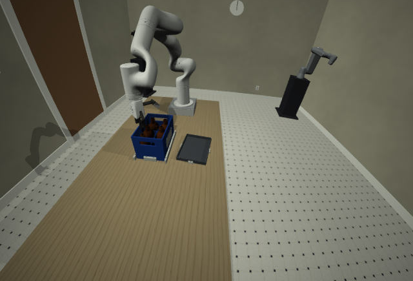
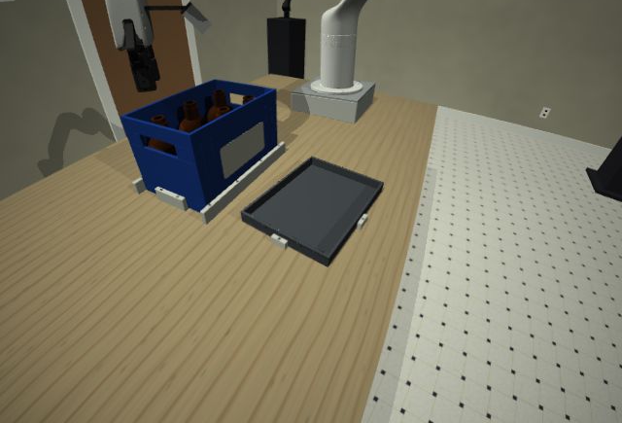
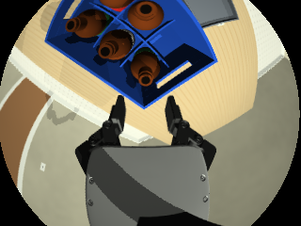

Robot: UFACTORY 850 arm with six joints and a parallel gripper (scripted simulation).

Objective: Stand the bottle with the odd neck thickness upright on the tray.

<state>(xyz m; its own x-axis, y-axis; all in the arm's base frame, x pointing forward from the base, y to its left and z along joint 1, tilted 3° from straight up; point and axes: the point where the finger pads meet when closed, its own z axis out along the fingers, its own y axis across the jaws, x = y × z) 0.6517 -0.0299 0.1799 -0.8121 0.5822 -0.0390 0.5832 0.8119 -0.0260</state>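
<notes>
Right now my hand is 9 cm past the blue crate, 3 cm to the right of it and 16 cm above it. From my hand the other things lie so: dark grey tray 13 cm behind, 29 cm to the left, 23 cm below; then bottle 10 cm behind, 7 cm to the left, 16 cm below.
</notes>
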